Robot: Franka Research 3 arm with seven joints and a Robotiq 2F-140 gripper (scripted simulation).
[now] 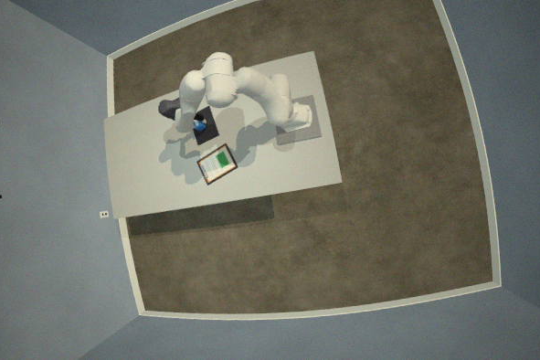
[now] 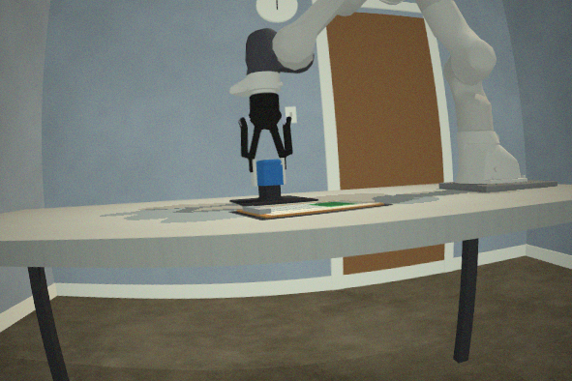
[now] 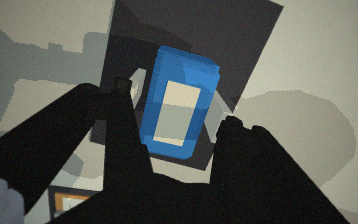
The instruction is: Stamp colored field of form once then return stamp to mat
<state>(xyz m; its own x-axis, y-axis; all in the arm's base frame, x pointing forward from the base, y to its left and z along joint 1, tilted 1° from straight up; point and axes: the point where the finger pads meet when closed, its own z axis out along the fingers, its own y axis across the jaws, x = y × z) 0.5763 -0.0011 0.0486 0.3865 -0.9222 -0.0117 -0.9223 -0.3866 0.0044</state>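
Right now the blue stamp is 2 cm below my hand. Round my hand: form (28 cm to the left, 8 cm behind, 7 cm below); then dark mat (7 cm below).
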